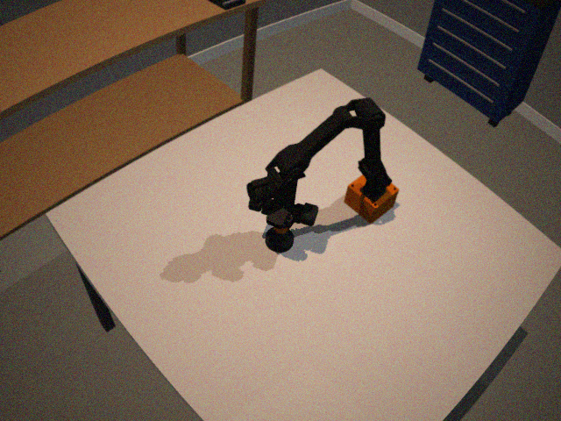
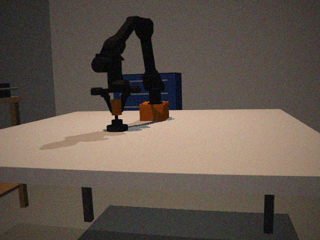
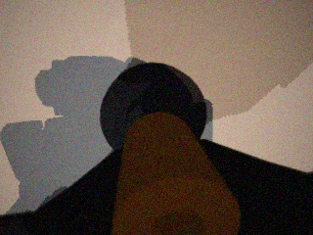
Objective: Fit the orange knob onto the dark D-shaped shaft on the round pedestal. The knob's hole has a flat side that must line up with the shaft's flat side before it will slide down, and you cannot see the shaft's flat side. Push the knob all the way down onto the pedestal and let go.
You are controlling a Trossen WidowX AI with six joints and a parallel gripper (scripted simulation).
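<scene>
My gripper tip is now 20 mm below the orange knob. Round my gripper tip: dark round pedestal: 40 mm below.
</scene>
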